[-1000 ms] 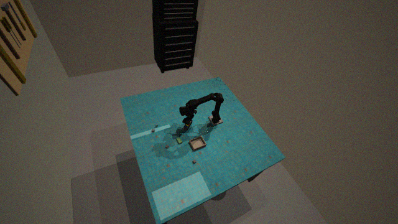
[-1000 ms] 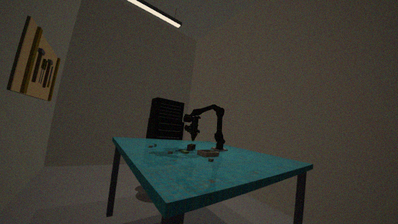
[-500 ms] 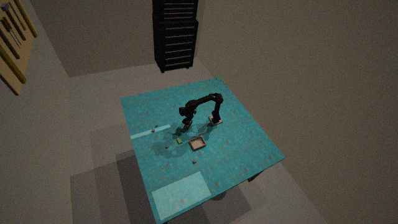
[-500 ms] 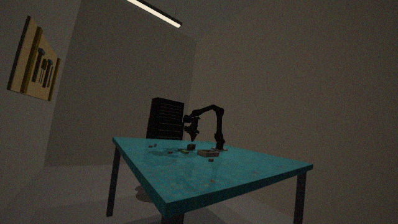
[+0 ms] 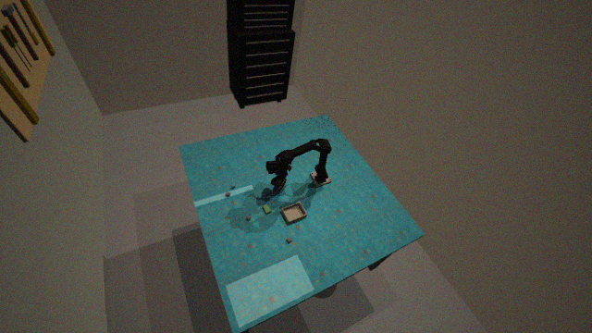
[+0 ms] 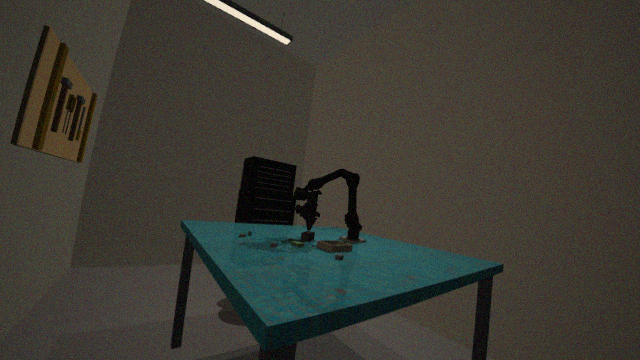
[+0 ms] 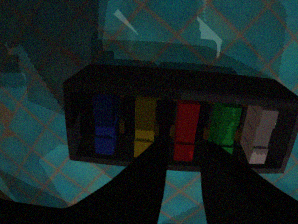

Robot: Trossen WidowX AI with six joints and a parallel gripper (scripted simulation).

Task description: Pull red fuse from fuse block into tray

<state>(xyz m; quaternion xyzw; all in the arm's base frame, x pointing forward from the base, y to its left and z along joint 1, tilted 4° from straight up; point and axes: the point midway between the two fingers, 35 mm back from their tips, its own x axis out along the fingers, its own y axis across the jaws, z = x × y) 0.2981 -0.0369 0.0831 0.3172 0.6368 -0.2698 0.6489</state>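
Right now my gripper tip is 30 mm above the red fuse. From my gripper tip the other things lie so: tray 220 mm to the left, 50 mm below, 10 mm behind.
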